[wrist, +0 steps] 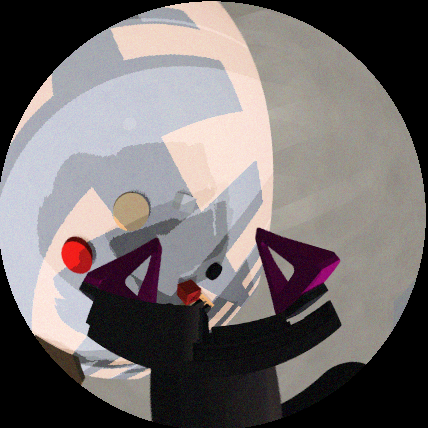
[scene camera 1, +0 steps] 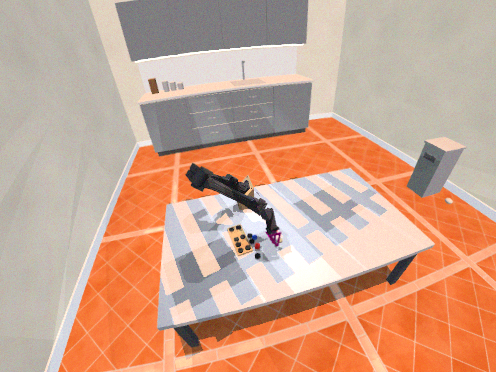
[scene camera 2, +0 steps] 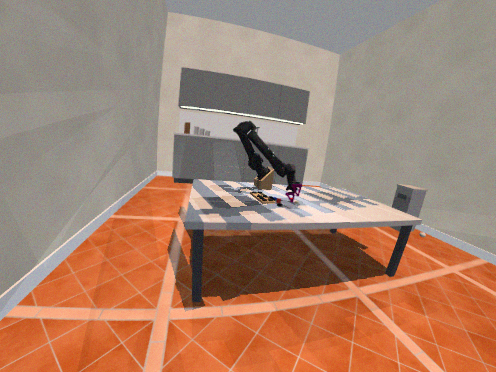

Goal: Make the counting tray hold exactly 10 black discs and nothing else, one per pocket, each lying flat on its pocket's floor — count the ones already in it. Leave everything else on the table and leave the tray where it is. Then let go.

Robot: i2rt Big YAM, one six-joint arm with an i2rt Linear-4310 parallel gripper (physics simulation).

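Note:
The wooden counting tray (scene camera 1: 239,233) (scene camera 2: 257,198) (wrist: 206,300) holds several black discs; the exact count is too small to tell. Two black discs (scene camera 1: 250,235) (scene camera 1: 251,241) are close to its right side, beside a blue piece (scene camera 1: 254,237). Another black disc (scene camera 1: 257,256) (wrist: 214,271) lies on the table near a red cube (scene camera 1: 257,246) (wrist: 188,292). My gripper (scene camera 1: 275,239) (scene camera 2: 294,193) (wrist: 206,238) is open and empty, low over the table to the right of the tray. In the wrist view, my gripper's body hides most of the tray.
A tan disc (scene camera 1: 280,240) (wrist: 131,210) and a red disc (wrist: 77,255) lie on the table (scene camera 1: 345,250) (scene camera 2: 350,220) near the gripper. A pale grey cube (wrist: 186,201) is beside the tan disc. A wooden block (scene camera 1: 245,201) (scene camera 2: 263,182) stands by the arm's base.

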